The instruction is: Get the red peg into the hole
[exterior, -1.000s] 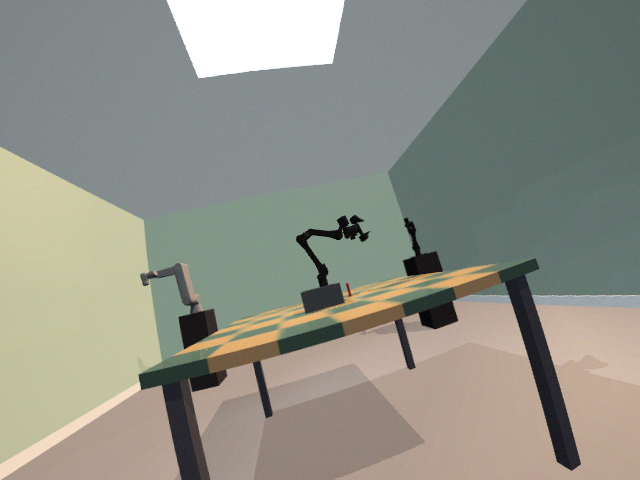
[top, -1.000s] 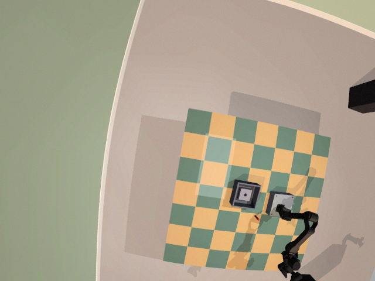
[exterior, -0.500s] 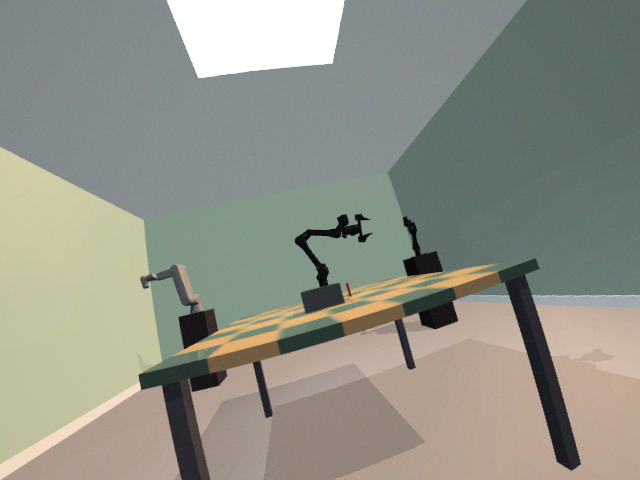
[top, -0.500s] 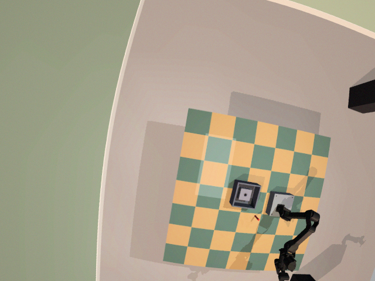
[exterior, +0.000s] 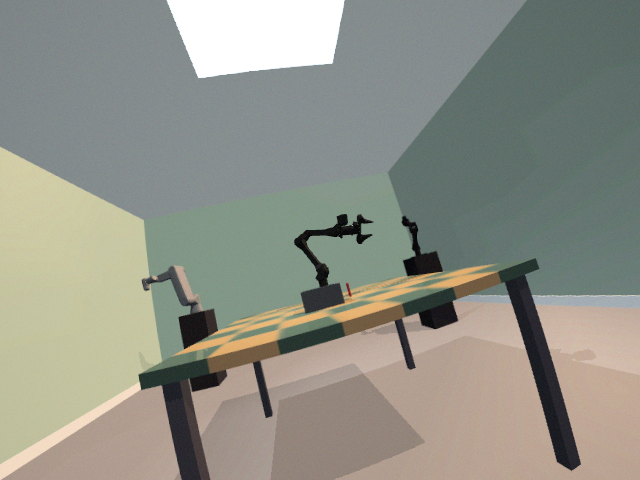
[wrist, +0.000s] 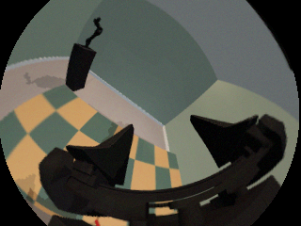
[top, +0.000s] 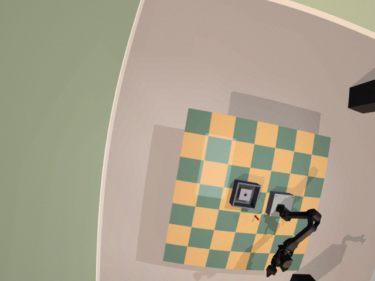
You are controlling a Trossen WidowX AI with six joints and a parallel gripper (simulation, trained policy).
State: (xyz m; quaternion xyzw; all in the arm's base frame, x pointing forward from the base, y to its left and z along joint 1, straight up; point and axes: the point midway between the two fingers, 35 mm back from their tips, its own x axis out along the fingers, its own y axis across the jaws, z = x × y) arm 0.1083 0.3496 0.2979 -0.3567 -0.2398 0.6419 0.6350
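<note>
Right now my gripper tip is 330 mm above the red peg, 270 mm to the left of it and 50 mm short of it. From my gripper tip the other things lie so: box (450 mm to the right, 340 mm below, 210 mm ahead); then grey plate (450 mm to the right, 320 mm below, 210 mm ahead).
</note>
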